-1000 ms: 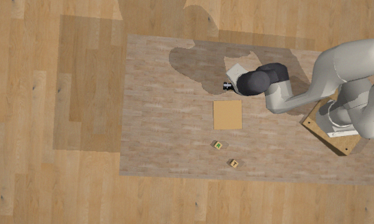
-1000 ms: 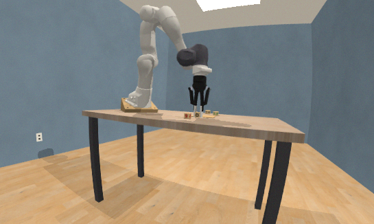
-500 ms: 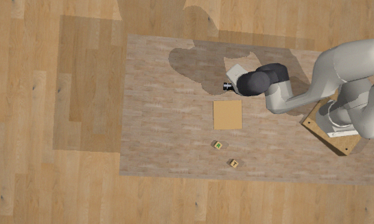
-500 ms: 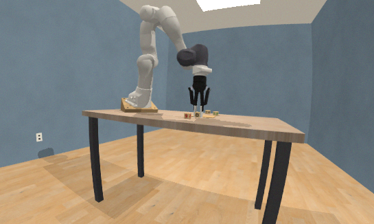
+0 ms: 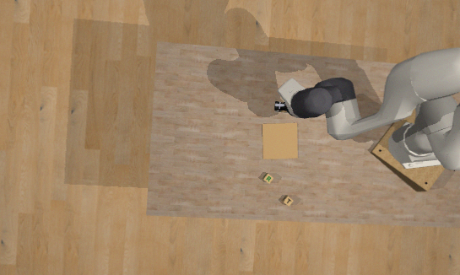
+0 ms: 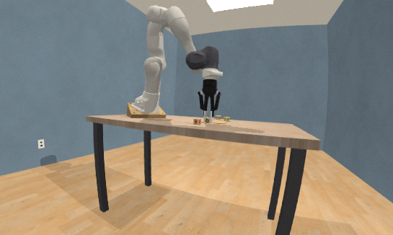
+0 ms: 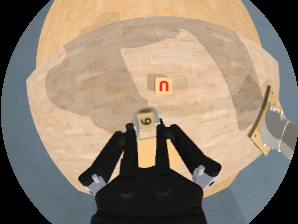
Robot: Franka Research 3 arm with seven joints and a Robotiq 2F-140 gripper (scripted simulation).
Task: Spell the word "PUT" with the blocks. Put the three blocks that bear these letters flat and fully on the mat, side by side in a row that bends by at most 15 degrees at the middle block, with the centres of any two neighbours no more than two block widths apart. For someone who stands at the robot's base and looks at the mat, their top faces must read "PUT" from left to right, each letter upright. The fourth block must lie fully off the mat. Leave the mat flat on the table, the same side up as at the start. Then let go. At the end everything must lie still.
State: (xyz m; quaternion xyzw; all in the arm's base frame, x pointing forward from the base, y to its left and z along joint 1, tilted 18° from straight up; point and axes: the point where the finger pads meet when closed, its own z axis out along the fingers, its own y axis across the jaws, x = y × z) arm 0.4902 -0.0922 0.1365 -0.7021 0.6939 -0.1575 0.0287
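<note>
Right now my hand is 2 cm above the block marked 6. Round my hand: green P block 27 cm to the left, 4 cm ahead, 2 cm below; red U block 6 cm to the right, 4 cm behind, 2 cm below; tan mat 13 cm to the left, 4 cm below.
</note>
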